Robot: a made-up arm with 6 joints. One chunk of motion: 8 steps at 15 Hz.
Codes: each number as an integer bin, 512 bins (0 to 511) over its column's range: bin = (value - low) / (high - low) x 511, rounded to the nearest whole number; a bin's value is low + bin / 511 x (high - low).
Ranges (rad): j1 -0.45..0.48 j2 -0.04..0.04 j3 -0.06..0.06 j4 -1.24..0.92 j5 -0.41..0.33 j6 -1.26..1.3
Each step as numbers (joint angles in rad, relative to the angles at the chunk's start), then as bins.
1 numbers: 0.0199 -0.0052 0.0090 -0.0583 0.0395 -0.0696
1 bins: 258 222 294 280 310 238
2 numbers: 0.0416 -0.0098 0.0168 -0.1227 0.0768 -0.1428
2 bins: 270 193 327 264 336 223
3 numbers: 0.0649 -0.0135 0.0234 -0.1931 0.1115 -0.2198
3 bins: 283 169 355 248 360 208
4 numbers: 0.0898 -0.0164 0.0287 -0.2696 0.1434 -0.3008
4 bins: 297 151 378 230 382 191
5 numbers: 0.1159 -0.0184 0.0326 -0.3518 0.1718 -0.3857
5 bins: 311 138 394 210 402 175
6 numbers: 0.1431 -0.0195 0.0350 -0.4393 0.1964 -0.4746
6 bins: 326 131 405 189 419 157
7 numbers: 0.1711 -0.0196 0.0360 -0.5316 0.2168 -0.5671
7 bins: 341 130 409 168 433 138
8 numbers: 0.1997 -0.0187 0.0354 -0.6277 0.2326 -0.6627
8 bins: 357 136 406 145 444 119
